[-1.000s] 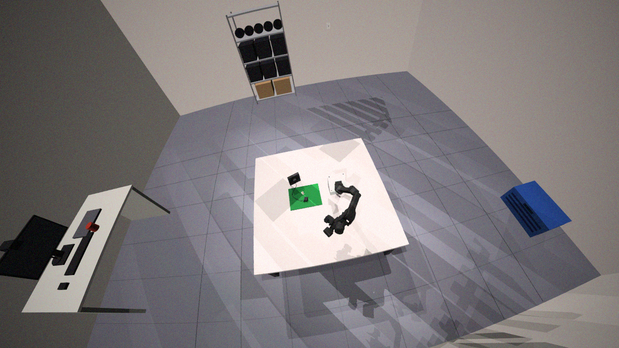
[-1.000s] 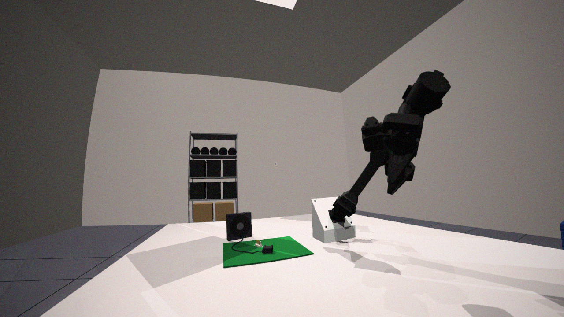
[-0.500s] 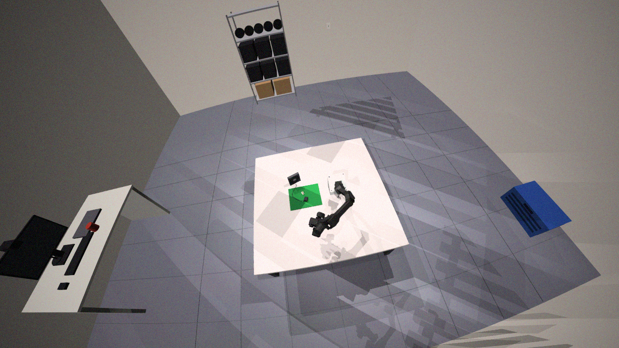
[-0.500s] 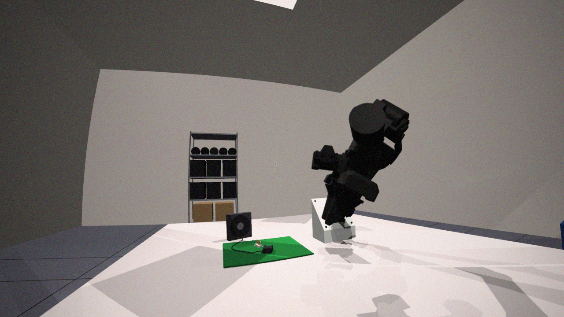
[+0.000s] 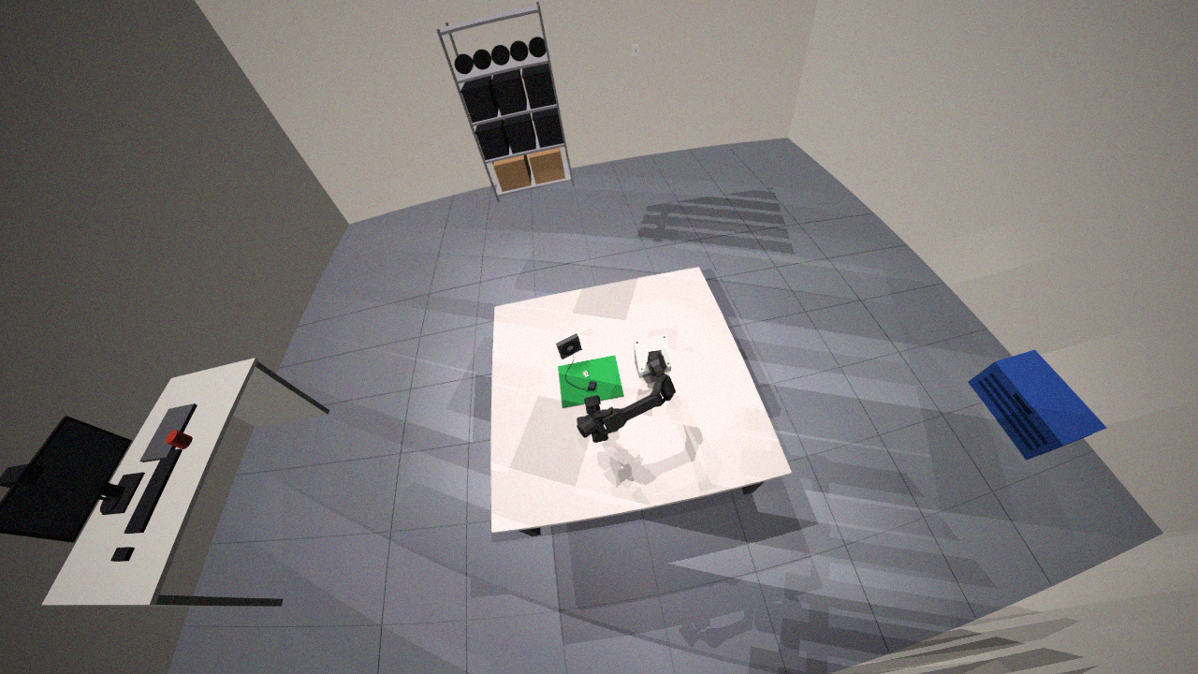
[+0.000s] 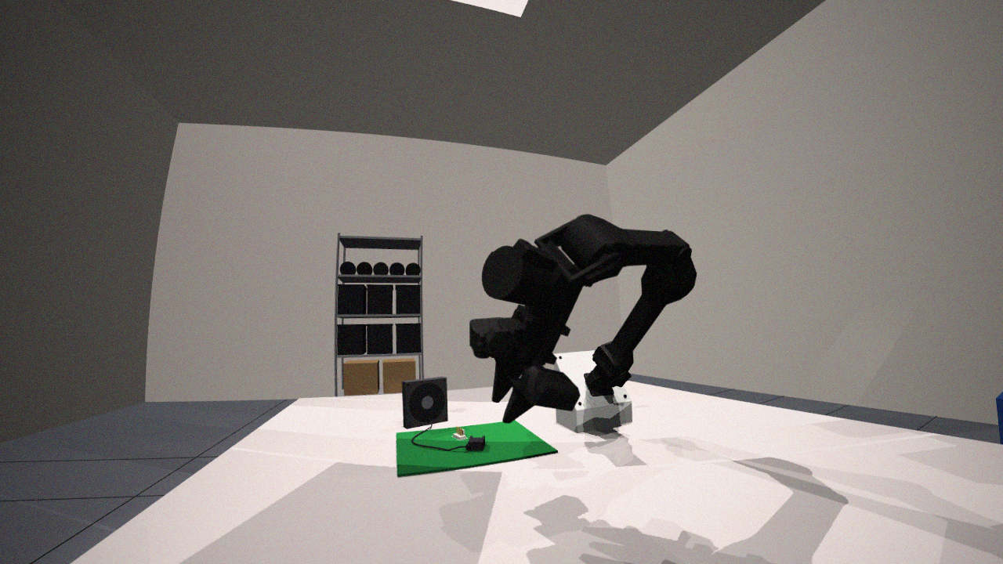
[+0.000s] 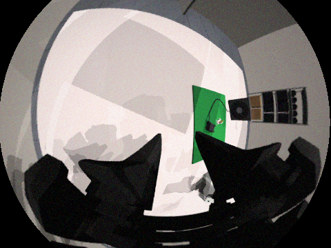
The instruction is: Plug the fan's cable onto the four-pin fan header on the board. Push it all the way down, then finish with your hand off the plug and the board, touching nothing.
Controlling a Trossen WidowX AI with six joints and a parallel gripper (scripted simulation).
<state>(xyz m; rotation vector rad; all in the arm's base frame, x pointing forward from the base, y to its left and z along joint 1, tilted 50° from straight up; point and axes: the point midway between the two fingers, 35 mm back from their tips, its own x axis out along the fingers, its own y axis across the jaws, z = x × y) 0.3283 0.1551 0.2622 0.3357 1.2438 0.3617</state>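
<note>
Now: gripper tip 1 cm past the dark plug, 24 cm to the left of it and 12 cm above it. Also, from my gripper tip: pale four-pin header: 1 cm ahead, 31 cm to the right, 14 cm below; then green board: 28 cm to the right, 15 cm below; then black fan: 7 cm ahead, 45 cm to the right, 8 cm below.
</note>
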